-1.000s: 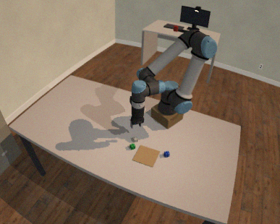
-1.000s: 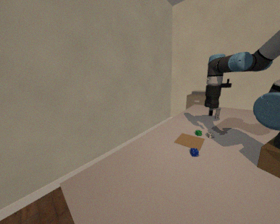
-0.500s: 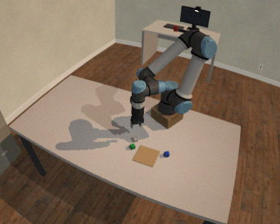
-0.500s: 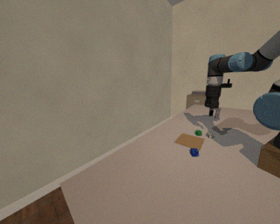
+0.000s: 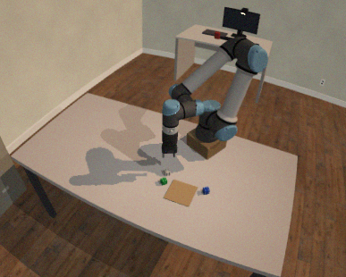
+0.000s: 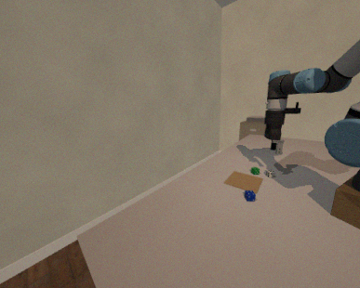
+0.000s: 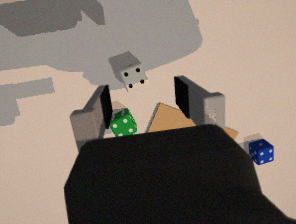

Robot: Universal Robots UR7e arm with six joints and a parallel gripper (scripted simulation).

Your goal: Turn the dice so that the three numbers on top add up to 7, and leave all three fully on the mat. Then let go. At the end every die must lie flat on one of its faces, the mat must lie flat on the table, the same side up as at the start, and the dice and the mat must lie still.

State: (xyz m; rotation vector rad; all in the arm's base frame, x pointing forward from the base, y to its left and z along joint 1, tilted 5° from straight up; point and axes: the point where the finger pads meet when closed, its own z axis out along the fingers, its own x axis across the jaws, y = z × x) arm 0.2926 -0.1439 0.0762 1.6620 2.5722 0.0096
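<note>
My hand is 1 cm short of the white die and 14 cm above it. From my hand the other things lie so: blue die: 6 cm ahead, 23 cm to the left, 14 cm below; then green die: 8 cm ahead, 14 cm below; then tan mat: 11 cm ahead, 11 cm to the left, 15 cm below.
</note>
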